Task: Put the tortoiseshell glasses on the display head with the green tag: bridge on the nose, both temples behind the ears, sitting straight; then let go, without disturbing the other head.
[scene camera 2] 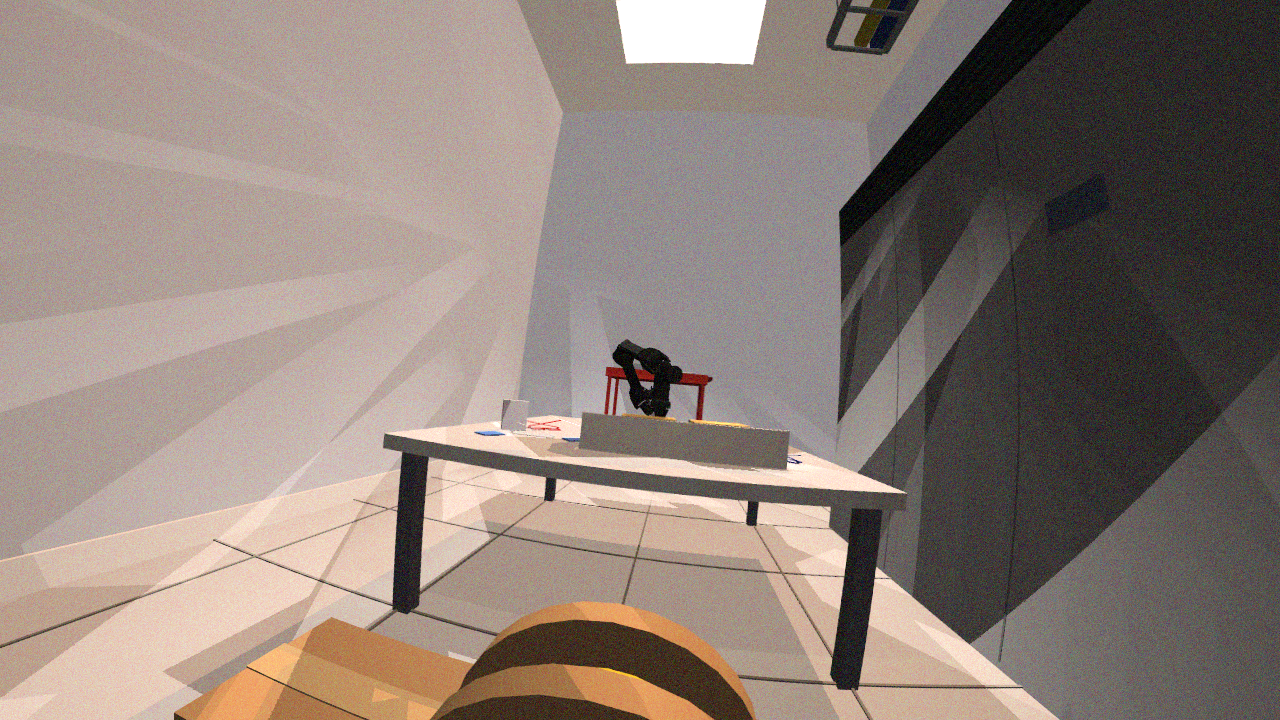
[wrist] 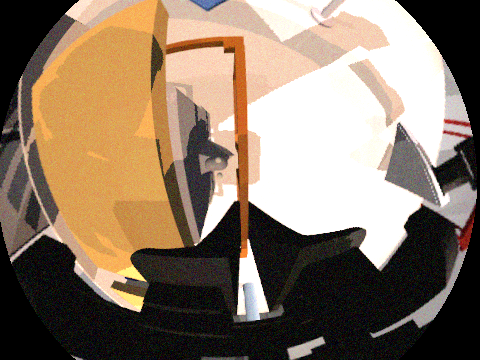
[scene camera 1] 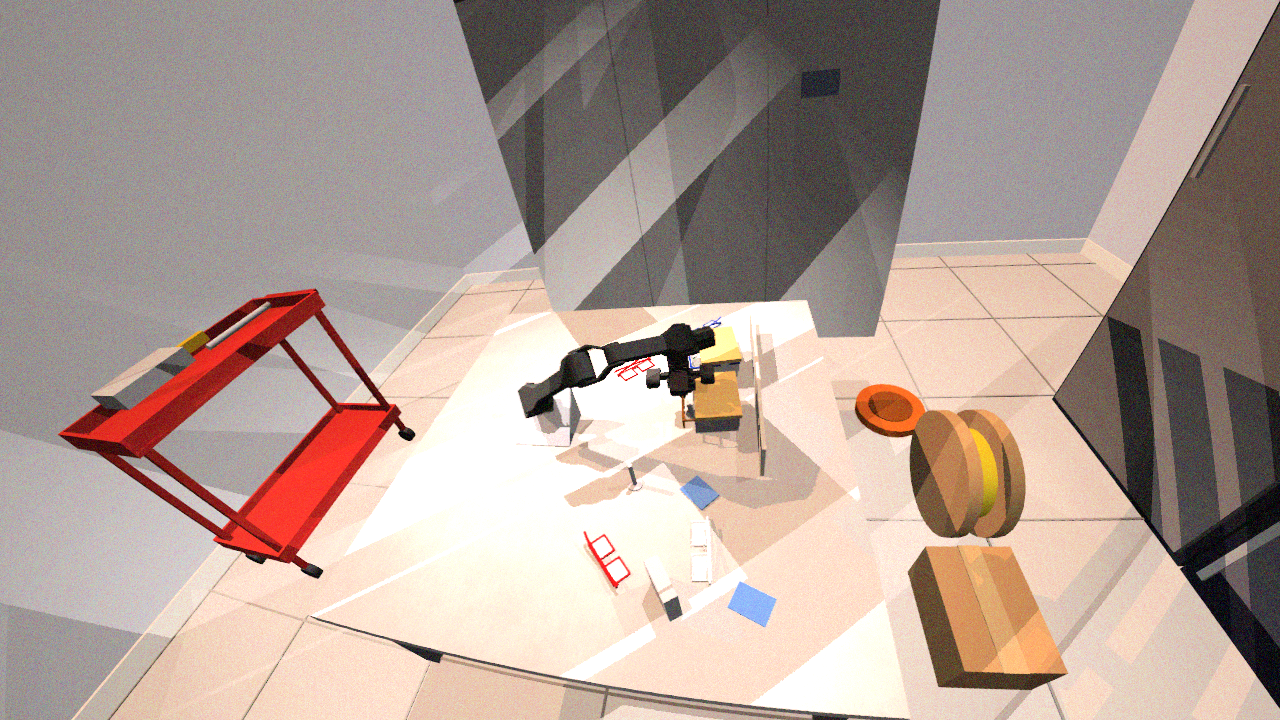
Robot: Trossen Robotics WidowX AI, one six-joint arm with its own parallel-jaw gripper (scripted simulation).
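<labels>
A grey block is out of frame in the wrist view; it is visible in scene camera 2 (pixel 514 411) and in scene camera 1 (pixel 662 585). My gripper is visible in scene camera 1 (pixel 683 397), scene camera 2 and the wrist view. On my gripper, (wrist: pixel 325 277) and (scene camera 2: pixel 653 407) are the same spot.
</labels>
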